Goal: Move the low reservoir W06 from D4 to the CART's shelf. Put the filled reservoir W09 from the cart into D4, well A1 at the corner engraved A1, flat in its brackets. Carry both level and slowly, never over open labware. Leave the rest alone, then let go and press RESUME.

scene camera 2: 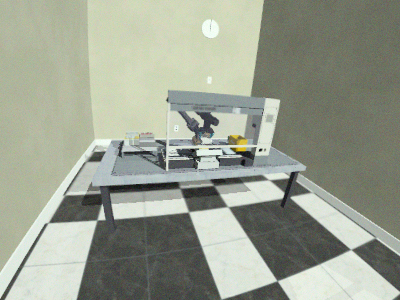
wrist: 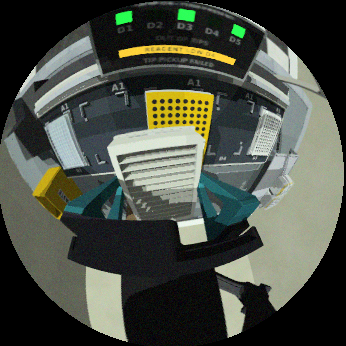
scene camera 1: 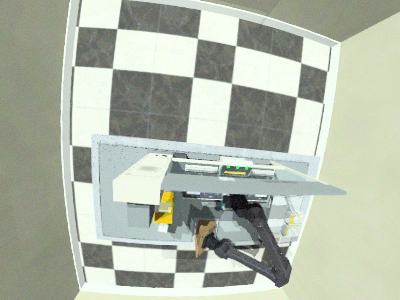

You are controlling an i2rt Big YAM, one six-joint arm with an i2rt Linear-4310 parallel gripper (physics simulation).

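Pixels of known places: gripper, between the fingertips: (scene camera 2: 204, 139) (wrist: 160, 175) (scene camera 1: 229, 196); arm's base, origin of its link: (scene camera 1: 207, 239).
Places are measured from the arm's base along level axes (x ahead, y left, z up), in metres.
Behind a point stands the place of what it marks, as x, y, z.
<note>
My gripper (scene camera 1: 223, 204) (scene camera 2: 204, 136) {0.392, -0.030, 0.064} (wrist: 160, 175) {0.392, -0.030, 0.064} is shut on a white reservoir (scene camera 2: 205, 141) {0.442, -0.034, 0.065} (wrist: 159, 150) {0.424, -0.027, 0.064}, one teal finger at each side. The reservoir has slanted troughs inside and is held above the deck; its label is not readable, so I cannot tell W06 from W09. In the wrist view it covers the lower part of the yellow tip rack (wrist: 180, 107) {0.461, -0.050, 0.021} at D3. The D4 nest (wrist: 226, 127) {0.434, -0.168, -0.040}, right of that rack, shows dark deck and brackets. The cart (scene camera 2: 140, 149) {0.394, -0.562, -0.039} stands beyond the deck's end. The RESUME button is not discernible.
The status panel (wrist: 177, 37) {0.550, -0.032, 0.024} has D1, D3 and D5 lit and a yellow REAGENT LOW bar. White plates stand at D1 (wrist: 66, 140) {0.398, 0.169, -0.026} and D5 (wrist: 267, 132) {0.462, -0.296, -0.027}. A yellow waste bin (scene camera 1: 165, 210) (scene camera 2: 237, 143) (wrist: 55, 192) {0.245, 0.298, 0.002} stands left. The hood (scene camera 2: 215, 100) {0.614, -0.031, 0.413} spans the deck.
</note>
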